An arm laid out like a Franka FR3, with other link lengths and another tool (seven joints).
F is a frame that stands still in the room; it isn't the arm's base.
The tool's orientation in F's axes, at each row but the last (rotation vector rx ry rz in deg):
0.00, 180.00, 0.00
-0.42, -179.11, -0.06
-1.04, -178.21, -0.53
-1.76, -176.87, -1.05
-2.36, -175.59, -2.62
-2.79, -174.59, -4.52
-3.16, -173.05, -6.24
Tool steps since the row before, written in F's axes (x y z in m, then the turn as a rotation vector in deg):
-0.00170, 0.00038, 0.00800, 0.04, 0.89, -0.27
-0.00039, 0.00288, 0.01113, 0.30, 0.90, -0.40
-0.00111, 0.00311, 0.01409, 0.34, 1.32, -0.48
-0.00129, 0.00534, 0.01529, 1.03, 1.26, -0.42
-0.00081, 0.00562, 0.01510, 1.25, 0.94, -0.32
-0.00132, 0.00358, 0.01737, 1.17, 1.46, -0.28
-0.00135, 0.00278, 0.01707, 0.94, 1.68, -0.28
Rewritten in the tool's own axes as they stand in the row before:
0.00170, 0.00038, -0.00800, -0.04, 0.89, 0.27
0.00058, 0.00289, -0.01112, -0.30, 0.90, 0.40
0.00159, 0.00318, -0.01403, -0.34, 1.32, 0.48
0.00223, 0.00549, -0.01513, -1.03, 1.28, 0.38
0.00211, 0.00603, -0.01481, -1.25, 0.97, 0.25
0.00305, 0.00440, -0.01696, -1.15, 1.48, 0.25
0.00347, 0.00390, -0.01654, -0.91, 1.69, 0.29

